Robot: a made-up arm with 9 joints. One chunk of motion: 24 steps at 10 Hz.
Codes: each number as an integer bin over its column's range. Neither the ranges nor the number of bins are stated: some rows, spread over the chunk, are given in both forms.
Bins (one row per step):
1: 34 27 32 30 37 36 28 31 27
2: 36 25 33 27 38 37 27 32 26
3: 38 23 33 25 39 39 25 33 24
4: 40 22 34 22 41 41 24 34 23
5: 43 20 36 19 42 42 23 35 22
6: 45 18 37 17 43 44 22 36 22
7: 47 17 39 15 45 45 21 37 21
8: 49 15 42 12 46 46 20 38 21
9: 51 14 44 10 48 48 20 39 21
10: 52 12 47 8 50 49 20 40 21
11: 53 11 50 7 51 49 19 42 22
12: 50 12 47 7 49 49 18 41 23
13: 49 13 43 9 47 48 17 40 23
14: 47 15 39 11 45 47 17 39 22
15: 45 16 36 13 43 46 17 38 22
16: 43 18 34 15 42 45 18 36 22
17: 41 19 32 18 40 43 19 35 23
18: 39 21 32 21 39 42 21 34 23
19: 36 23 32 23 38 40 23 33 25
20: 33 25 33 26 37 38 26 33 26
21: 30 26 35 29 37 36 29 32 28
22: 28 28 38 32 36 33 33 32 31
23: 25 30 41 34 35 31 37 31 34
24: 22 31 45 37 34 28 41 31 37
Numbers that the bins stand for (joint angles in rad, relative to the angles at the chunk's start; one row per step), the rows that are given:
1: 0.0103 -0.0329 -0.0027 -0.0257 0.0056 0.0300 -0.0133 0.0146 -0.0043
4: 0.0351 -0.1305 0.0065 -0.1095 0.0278 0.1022 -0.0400 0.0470 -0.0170
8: 0.0722 -0.2671 0.0433 -0.2143 0.0556 0.1744 -0.0667 0.0902 -0.0233
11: 0.0887 -0.3452 0.0802 -0.2667 0.0833 0.2178 -0.0733 0.1333 -0.0202
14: 0.0640 -0.2671 0.0295 -0.2248 0.0500 0.1889 -0.0867 0.1010 -0.0202
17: 0.0392 -0.1890 -0.0027 -0.1514 0.0222 0.1311 -0.0733 0.0578 -0.0170
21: -0.0062 -0.0524 0.0111 -0.0362 0.0056 0.0300 -0.0067 0.0254 -0.0011
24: -0.0392 0.0452 0.0571 0.0476 -0.0111 -0.0856 0.0733 0.0146 0.0275
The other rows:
2: 0.0186 -0.0719 0.0019 -0.0571 0.0111 0.0444 -0.0200 0.0254 -0.0075
3: 0.0268 -0.1110 0.0019 -0.0781 0.0167 0.0733 -0.0333 0.0362 -0.0138
5: 0.0475 -0.1695 0.0157 -0.1410 0.0333 0.1167 -0.0467 0.0578 -0.0202
6: 0.0557 -0.2086 0.0203 -0.1619 0.0389 0.1456 -0.0533 0.0686 -0.0202
7: 0.0640 -0.2281 0.0295 -0.1829 0.0500 0.1600 -0.0600 0.0794 -0.0233
9: 0.0805 -0.2867 0.0525 -0.2352 0.0667 0.2033 -0.0667 0.1010 -0.0233
10: 0.0846 -0.3257 0.0663 -0.2562 0.0778 0.2178 -0.0667 0.1117 -0.0233
12: 0.0763 -0.3257 0.0663 -0.2667 0.0722 0.2178 -0.0800 0.1225 -0.0170
13: 0.0722 -0.3062 0.0479 -0.2457 0.0611 0.2033 -0.0867 0.1117 -0.0170
15: 0.0557 -0.2476 0.0157 -0.2038 0.0389 0.1744 -0.0867 0.0902 -0.0202
16: 0.0475 -0.2086 0.0065 -0.1829 0.0333 0.1600 -0.0800 0.0686 -0.0202
18: 0.0310 -0.1500 -0.0027 -0.1200 0.0167 0.1167 -0.0600 0.0470 -0.0170
19: 0.0186 -0.1110 -0.0027 -0.0990 0.0111 0.0878 -0.0467 0.0362 -0.0106
20: 0.0062 -0.0719 0.0019 -0.0676 0.0056 0.0589 -0.0267 0.0362 -0.0075
22: -0.0144 -0.0133 0.0249 -0.0048 0.0000 -0.0133 0.0200 0.0254 0.0084
23: -0.0268 0.0257 0.0387 0.0162 -0.0056 -0.0422 0.0467 0.0146 0.0179

